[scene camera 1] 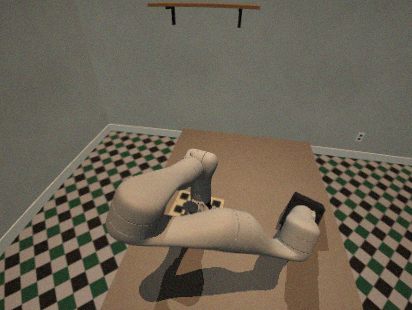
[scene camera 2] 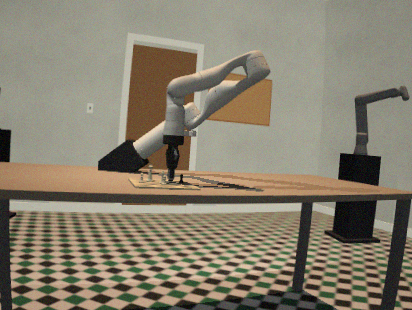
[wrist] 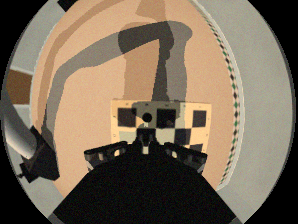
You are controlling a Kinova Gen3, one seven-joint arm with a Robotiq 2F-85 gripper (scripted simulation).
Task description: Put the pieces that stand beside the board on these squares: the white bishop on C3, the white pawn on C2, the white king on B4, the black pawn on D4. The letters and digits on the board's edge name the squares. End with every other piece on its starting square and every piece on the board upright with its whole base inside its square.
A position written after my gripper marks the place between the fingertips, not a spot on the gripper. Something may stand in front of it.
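My gripper [wrist: 146,139] is visible, as is a chessboard [wrist: 186,124].
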